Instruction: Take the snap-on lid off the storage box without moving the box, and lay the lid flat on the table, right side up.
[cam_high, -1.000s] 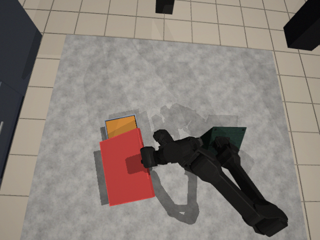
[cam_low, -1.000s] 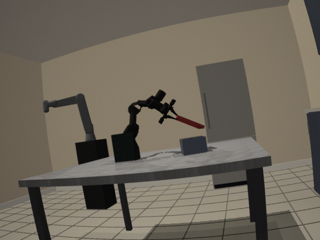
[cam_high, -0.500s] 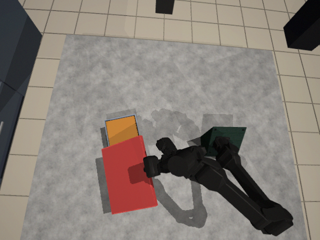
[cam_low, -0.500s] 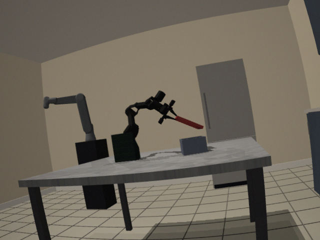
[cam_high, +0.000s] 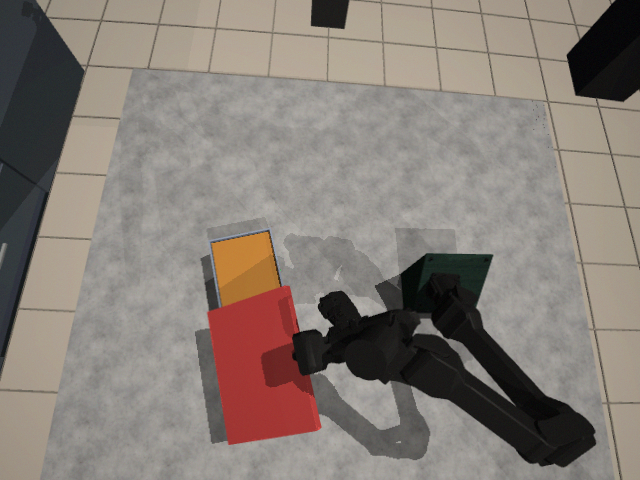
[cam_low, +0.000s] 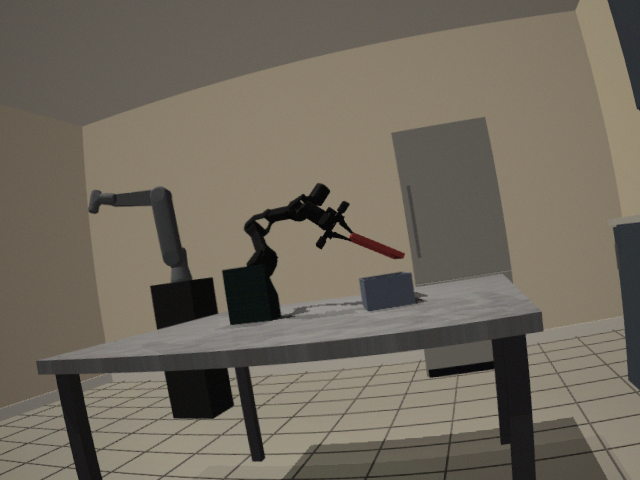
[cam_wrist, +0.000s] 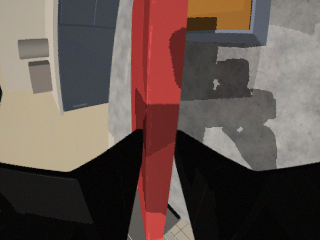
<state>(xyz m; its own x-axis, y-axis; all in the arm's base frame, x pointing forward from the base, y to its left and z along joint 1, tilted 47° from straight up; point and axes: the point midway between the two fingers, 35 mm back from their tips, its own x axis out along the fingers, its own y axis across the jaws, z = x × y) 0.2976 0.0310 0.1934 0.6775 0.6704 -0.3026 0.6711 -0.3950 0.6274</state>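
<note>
The red lid lies 70 mm ahead of my gripper tip, 20 mm to the left of it and 40 mm below it. Also, from my gripper tip: grey-blue storage box 120 mm ahead, 160 mm to the right, 190 mm below.
</note>
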